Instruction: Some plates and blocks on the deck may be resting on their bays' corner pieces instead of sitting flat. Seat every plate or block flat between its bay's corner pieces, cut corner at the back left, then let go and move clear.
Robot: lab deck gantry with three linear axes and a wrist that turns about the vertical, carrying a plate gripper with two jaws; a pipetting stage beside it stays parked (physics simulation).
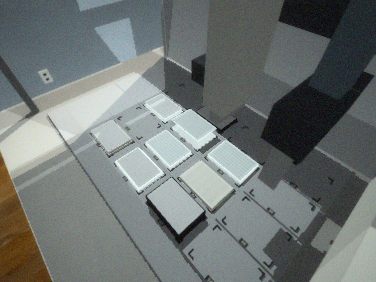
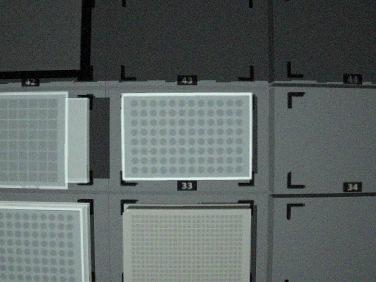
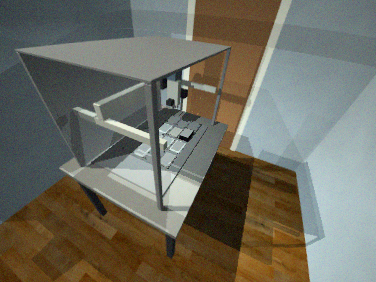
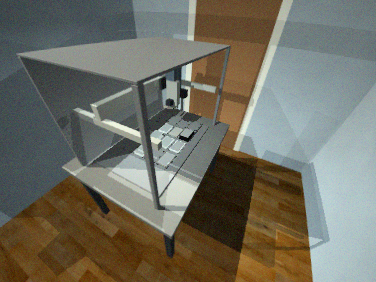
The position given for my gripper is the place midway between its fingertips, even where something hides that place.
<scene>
I see my gripper (image 1: 278, 170) and a bay 43 (image 2: 219, 49).
The bay 43 also shows in image 1 (image 1: 257, 149).
</scene>
